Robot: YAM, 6 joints.
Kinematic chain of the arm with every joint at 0, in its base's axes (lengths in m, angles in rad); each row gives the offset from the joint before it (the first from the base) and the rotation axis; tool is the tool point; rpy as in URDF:
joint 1: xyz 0 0 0.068 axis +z
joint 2: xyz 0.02 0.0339 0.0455 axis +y
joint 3: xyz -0.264 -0.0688 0 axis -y
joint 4: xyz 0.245 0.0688 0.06 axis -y
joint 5: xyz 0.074 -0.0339 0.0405 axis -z
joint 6: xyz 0.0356 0 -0.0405 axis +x
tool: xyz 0 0 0 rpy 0 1.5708 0
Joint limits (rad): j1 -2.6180..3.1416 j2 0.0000..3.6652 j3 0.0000..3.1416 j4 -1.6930..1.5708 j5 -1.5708..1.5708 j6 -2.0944..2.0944
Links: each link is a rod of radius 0.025 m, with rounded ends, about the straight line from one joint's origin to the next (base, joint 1, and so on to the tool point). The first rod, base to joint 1, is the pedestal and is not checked.
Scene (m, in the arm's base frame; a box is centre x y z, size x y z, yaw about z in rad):
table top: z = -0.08
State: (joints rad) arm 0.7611 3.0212 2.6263 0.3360 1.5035 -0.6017
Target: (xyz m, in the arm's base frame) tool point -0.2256 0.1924 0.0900
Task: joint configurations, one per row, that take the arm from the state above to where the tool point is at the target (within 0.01 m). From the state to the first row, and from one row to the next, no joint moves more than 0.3 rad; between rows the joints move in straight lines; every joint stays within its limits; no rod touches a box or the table.
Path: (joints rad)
1: 1.0175 2.8711 2.3735 0.2415 1.5131 -0.6017
2: 1.2739 2.7209 2.1206 0.1470 1.5227 -0.6017
3: 1.5303 2.5708 1.8678 0.0526 1.5323 -0.6017
4: 1.7866 2.4206 1.6150 -0.0419 1.5420 -0.6017
5: 2.0430 2.2705 1.3622 -0.1364 1.5516 -0.6017
6: 2.2994 2.1203 1.1093 -0.2309 1.5612 -0.6017
7: 2.5558 1.9702 0.8565 -0.3254 1.5708 -0.6017

